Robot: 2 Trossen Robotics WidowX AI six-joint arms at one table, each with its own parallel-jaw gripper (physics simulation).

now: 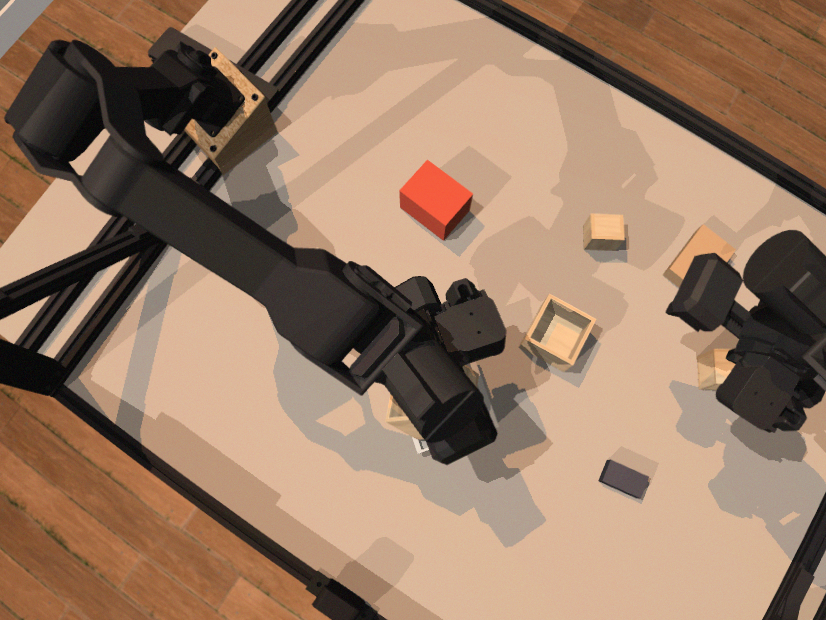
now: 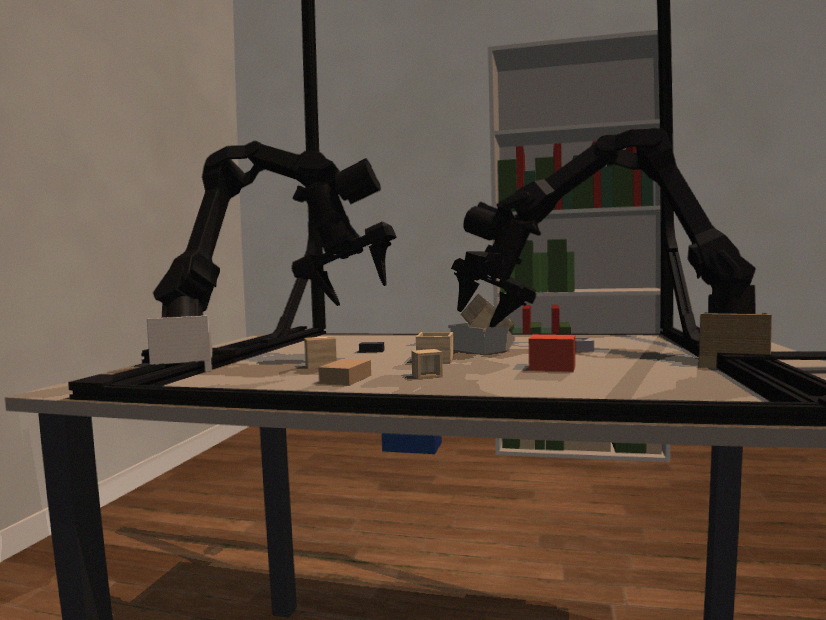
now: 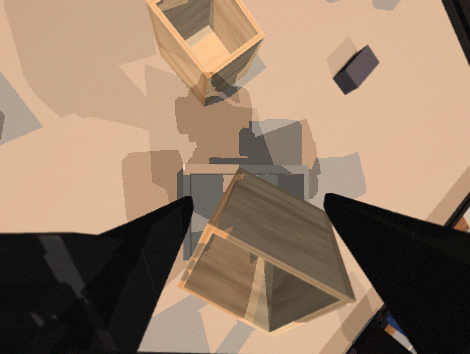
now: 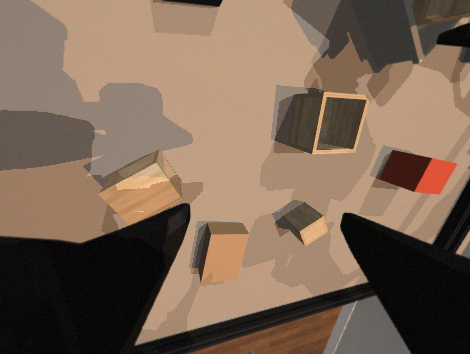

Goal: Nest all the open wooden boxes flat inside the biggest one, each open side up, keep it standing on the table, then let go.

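Places are measured from the left arm's base along level axes (x ahead, y right, z down), in metres.
Pixels of known places: left gripper, fingertip midpoint: (image 2: pixel 474 319) (image 3: pixel 257 200); right gripper, fingertip midpoint: (image 1: pixel 698 332) (image 2: pixel 361 295) (image 4: pixel 264 215); left arm's base, origin of the base link: (image 1: pixel 214 102) (image 2: pixel 733 323); right arm's base, origin of the base link: (image 2: pixel 181 332).
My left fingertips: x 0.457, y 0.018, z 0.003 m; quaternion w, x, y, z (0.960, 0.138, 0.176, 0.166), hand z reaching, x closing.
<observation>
Ahead of a thing's pixels: the offset from my left fingertips to its top centre.
The grey-white biggest box {dx -0.007, dy +0.019, dz +0.012 m} (image 2: pixel 475 340) (image 3: pixel 287 170) (image 4: pixel 390 37) stands on the table. A large wooden box {dx -0.014, dy +0.030, dz -0.049 m} (image 1: pixel 400 415) (image 2: pixel 475 312) (image 3: pixel 280 225) sits tilted in its mouth, not flat. My left gripper (image 2: pixel 477 317) (image 3: pixel 257 200) is open, its fingers on either side of the tilted box. A medium wooden box {dx +0.026, dy -0.131, dz +0.015 m} (image 1: pixel 560 330) (image 2: pixel 435 348) (image 3: pixel 210 47) (image 4: pixel 342 122) stands open side up. A small wooden box {dx -0.023, dy -0.265, dz +0.024 m} (image 1: pixel 605 230) (image 2: pixel 427 364) (image 4: pixel 306 223) lies on its side. Another wooden box {dx +0.196, dy -0.249, dz +0.014 m} (image 1: pixel 712 368) (image 2: pixel 320 352) (image 4: pixel 142 192) also lies on its side. My right gripper (image 2: pixel 361 294) (image 4: pixel 264 215) is open and empty, high above the table.
A red block {dx -0.189, dy -0.139, dz +0.012 m} (image 1: pixel 435 198) (image 2: pixel 551 352) (image 4: pixel 422 172), a tan block {dx +0.085, dy -0.331, dz +0.038 m} (image 1: pixel 697 256) (image 2: pixel 344 371) (image 4: pixel 225 255) and a dark block {dx +0.199, dy -0.072, dz +0.046 m} (image 1: pixel 625 478) (image 2: pixel 371 347) (image 3: pixel 356 70) lie around the boxes. A lilac block {dx -0.196, dy +0.066, dz +0.042 m} (image 2: pixel 584 345) shows behind the red one. Black rails edge the table.
</observation>
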